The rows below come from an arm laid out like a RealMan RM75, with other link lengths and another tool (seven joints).
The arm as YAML. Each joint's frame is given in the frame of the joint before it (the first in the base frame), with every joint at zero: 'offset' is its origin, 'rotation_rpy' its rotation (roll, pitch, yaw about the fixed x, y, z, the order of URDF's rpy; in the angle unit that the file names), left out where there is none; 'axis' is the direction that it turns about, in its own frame. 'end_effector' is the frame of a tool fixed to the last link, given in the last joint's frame.
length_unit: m
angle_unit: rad
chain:
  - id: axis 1
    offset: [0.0, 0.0, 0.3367]
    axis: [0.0, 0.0, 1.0]
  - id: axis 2
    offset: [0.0, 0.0, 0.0]
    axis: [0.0, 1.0, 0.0]
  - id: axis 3
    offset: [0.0, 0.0, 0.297]
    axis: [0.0, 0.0, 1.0]
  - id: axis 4
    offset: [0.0, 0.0, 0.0]
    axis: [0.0, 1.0, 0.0]
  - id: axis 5
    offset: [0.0, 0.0, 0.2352]
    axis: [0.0, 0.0, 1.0]
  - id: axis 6
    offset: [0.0, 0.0, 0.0]
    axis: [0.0, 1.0, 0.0]
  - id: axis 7
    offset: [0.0, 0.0, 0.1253]
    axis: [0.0, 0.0, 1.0]
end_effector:
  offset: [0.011, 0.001, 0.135]
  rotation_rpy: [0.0, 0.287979, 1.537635]
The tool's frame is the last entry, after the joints.
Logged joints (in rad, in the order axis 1, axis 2, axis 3, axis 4, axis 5, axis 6, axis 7), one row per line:
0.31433 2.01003 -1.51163 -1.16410 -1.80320 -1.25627 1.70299
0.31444 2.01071 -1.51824 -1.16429 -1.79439 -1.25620 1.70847
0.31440 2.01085 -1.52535 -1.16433 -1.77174 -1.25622 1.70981
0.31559 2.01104 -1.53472 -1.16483 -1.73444 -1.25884 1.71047
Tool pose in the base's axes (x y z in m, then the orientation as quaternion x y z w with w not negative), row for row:
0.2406 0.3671 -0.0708 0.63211 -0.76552 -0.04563 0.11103
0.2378 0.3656 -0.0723 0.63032 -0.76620 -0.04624 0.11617
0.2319 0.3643 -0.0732 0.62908 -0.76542 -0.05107 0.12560
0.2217 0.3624 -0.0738 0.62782 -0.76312 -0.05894 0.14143
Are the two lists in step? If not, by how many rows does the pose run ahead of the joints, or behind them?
They are in step.
